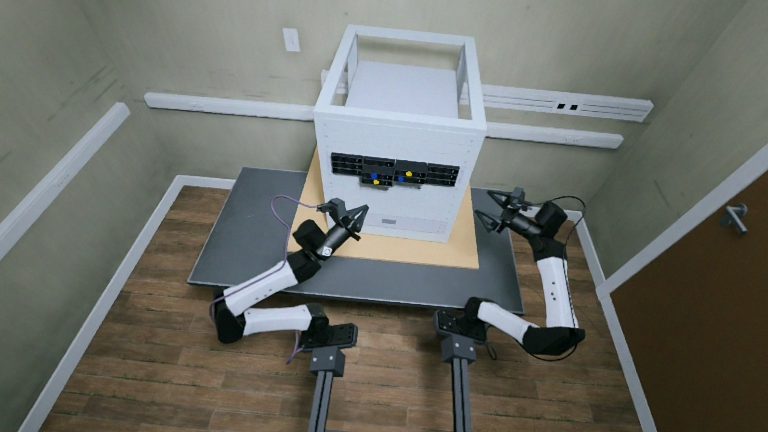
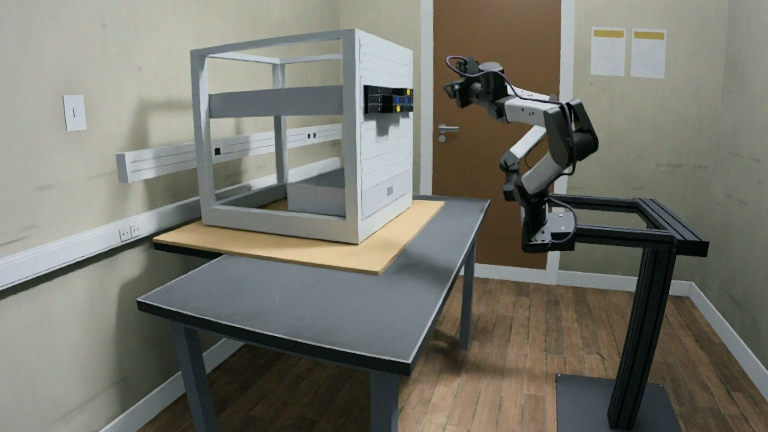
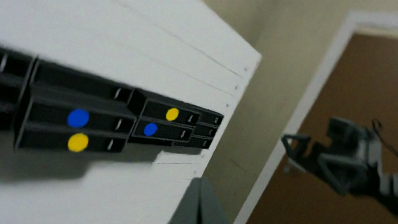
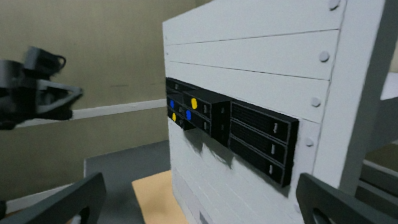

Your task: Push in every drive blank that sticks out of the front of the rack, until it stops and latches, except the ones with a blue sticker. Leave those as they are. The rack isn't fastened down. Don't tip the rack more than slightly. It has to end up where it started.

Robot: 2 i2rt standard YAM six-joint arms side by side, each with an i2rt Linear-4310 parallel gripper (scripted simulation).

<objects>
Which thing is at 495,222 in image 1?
My right gripper.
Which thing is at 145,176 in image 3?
A white rack.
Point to a tan board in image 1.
At 460,251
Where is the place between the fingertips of my left gripper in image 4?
At 84,92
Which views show the white rack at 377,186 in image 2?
Image 1, image 2, image 3 and image 4: all of them.
</objects>
